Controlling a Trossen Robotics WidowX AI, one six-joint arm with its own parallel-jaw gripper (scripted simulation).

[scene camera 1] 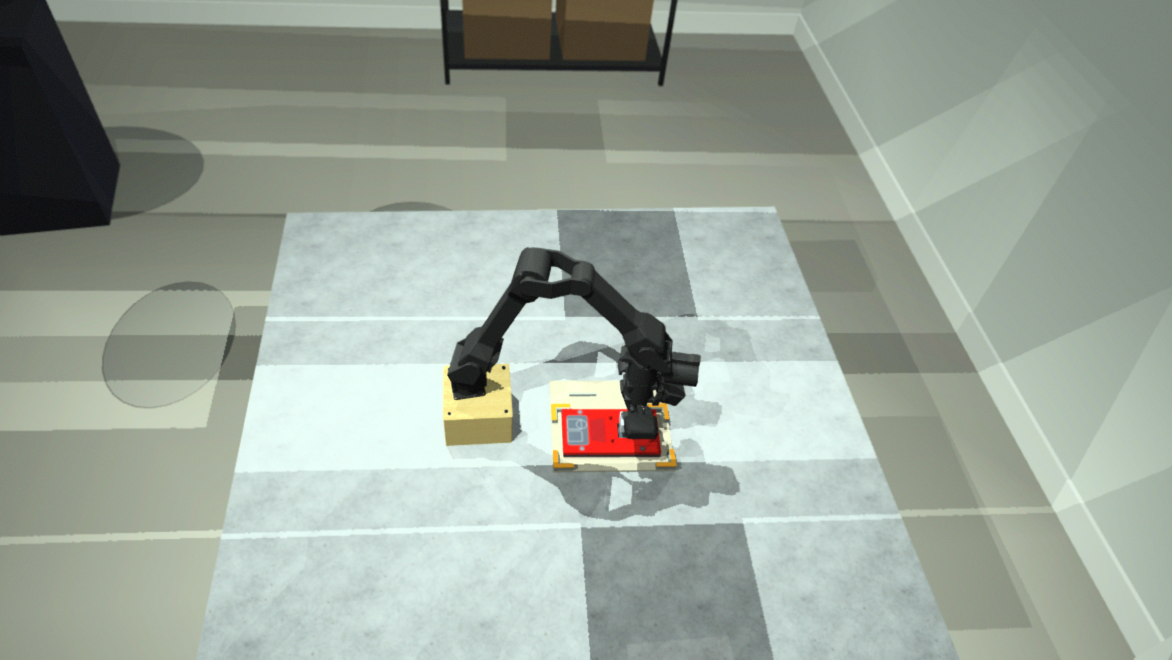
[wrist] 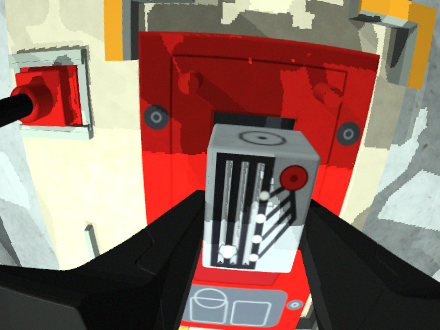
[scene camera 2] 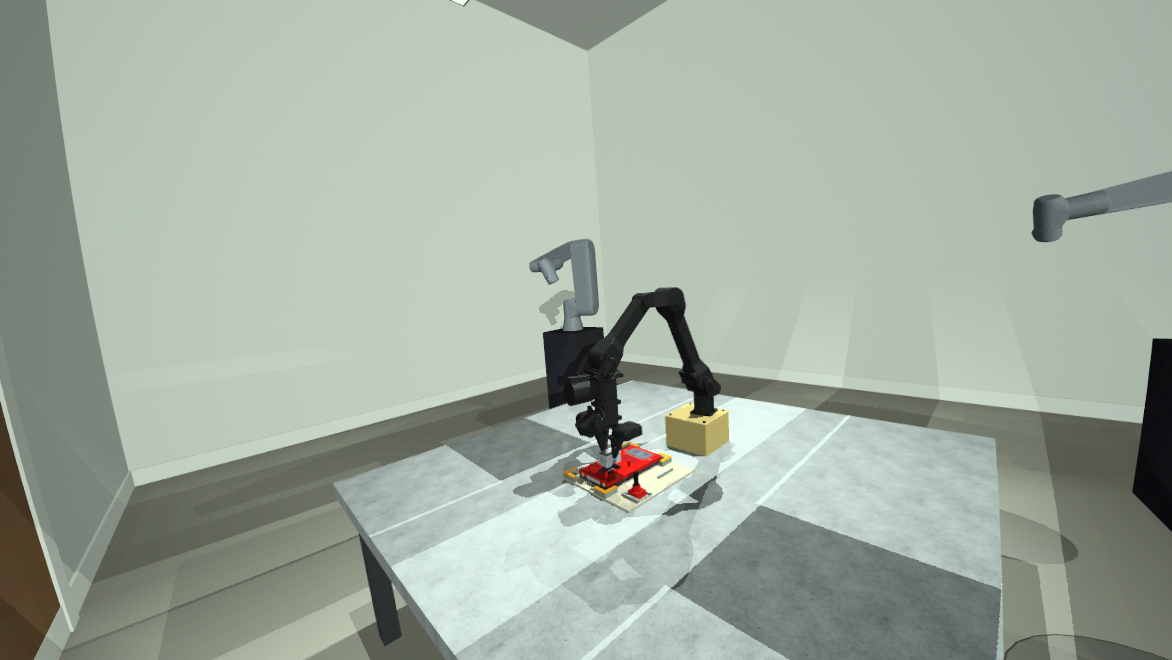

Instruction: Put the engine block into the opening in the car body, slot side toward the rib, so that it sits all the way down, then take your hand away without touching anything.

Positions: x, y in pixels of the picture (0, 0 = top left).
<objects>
my gripper: holds a grey engine block [wrist: 259, 183]
</objects>
